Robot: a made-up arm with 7 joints.
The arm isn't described. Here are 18 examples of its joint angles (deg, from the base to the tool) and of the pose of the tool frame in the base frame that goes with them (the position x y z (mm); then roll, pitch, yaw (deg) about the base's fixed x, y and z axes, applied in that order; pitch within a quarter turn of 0, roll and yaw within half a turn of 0).
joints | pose
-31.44 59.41 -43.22 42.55 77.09 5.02 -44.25 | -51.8 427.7 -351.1 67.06 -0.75 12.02
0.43 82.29 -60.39 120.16 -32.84 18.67 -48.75 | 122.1 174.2 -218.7 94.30 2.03 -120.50
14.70 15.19 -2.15 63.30 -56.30 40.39 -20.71 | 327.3 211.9 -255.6 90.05 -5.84 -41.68
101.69 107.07 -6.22 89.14 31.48 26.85 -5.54 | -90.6 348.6 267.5 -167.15 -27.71 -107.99
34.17 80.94 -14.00 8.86 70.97 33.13 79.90 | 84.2 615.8 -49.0 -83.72 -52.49 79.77
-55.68 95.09 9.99 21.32 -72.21 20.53 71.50 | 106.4 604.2 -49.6 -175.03 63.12 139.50
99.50 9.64 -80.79 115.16 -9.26 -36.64 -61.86 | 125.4 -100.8 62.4 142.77 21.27 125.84
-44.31 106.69 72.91 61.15 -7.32 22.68 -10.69 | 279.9 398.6 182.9 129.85 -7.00 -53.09
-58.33 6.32 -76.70 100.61 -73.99 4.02 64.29 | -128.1 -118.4 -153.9 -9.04 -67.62 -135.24
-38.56 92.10 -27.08 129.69 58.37 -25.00 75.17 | 90.3 168.5 -196.7 -109.63 -62.60 -16.60
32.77 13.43 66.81 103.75 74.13 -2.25 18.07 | 135.9 410.8 -11.8 -143.76 13.61 167.13
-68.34 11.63 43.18 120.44 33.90 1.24 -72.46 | 32.8 309.1 -177.7 102.96 -64.07 -2.29
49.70 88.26 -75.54 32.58 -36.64 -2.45 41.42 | 147.1 578.0 -75.0 19.26 54.25 -57.22
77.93 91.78 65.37 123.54 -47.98 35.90 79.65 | -190.1 182.5 140.8 177.25 -36.19 -73.33
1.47 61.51 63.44 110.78 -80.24 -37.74 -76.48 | 113.9 343.8 156.4 -126.88 55.72 -38.42
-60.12 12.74 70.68 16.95 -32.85 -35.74 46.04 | -379.9 314.1 -249.6 -1.37 5.54 7.77
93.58 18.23 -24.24 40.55 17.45 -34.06 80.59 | 418.1 194.2 193.7 88.89 -14.99 -169.81
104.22 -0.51 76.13 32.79 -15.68 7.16 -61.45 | 428.5 276.3 146.4 -46.72 -20.80 122.94
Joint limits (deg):
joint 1: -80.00..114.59
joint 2: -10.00..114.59
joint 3: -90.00..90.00
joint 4: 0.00..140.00
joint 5: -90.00..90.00
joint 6: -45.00..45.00
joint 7: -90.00..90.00
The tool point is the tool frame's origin. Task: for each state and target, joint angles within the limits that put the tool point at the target. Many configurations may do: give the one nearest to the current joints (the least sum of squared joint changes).
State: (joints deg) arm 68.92 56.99 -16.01 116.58 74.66 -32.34 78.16
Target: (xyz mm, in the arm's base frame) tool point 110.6 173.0 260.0
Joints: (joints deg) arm 92.58 48.96 -14.37 111.17 74.66 -32.34 78.16
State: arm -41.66 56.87 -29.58 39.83 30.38 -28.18 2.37
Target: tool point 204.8 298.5 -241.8
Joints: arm -19.17 63.74 -14.55 88.45 30.38 -28.18 2.37
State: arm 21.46 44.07 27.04 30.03 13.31 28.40 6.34
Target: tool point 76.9 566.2 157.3
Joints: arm 29.07 90.08 34.70 38.29 13.31 28.40 6.34
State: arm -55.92 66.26 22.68 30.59 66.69 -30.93 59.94
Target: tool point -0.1 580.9 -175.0
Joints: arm -43.26 68.95 19.40 26.78 66.69 -30.93 59.94
